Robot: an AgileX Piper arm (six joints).
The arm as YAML. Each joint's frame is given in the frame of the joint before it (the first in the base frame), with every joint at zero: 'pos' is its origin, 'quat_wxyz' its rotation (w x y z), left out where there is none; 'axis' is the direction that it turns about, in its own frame. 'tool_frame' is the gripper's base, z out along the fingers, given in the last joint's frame.
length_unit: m
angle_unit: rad
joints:
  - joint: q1
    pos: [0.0, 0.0, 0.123]
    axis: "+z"
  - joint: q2
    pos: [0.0, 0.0, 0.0]
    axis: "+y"
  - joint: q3
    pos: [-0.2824, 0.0, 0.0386]
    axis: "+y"
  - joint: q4
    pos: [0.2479, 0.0, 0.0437]
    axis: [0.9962, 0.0, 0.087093]
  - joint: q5
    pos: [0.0, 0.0, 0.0]
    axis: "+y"
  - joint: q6
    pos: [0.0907, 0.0, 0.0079]
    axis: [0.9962, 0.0, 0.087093]
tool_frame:
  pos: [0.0, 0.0, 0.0]
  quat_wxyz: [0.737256, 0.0, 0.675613, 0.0]
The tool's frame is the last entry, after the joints.
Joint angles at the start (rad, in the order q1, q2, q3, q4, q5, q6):
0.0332, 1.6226, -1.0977, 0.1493, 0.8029, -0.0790
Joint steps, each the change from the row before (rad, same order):
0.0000, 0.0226, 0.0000, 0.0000, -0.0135, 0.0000
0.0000, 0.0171, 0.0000, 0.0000, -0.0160, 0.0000
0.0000, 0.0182, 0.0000, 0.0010, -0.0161, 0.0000
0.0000, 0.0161, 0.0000, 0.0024, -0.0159, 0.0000
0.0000, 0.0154, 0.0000, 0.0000, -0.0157, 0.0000
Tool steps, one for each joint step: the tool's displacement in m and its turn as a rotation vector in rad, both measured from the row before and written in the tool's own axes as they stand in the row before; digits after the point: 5 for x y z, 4 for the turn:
-0.00109, -0.00092, 0.00759, 0.0016, 0.0090, 0.0024
-0.00129, -0.00073, 0.00577, 0.0017, 0.0010, 0.0018
-0.00119, -0.00071, 0.00616, 0.0011, 0.0020, 0.0026
-0.00113, -0.00054, 0.00547, 0.0001, 0.0000, 0.0034
-0.00103, -0.00067, 0.00525, 0.0018, -0.0003, 0.0016

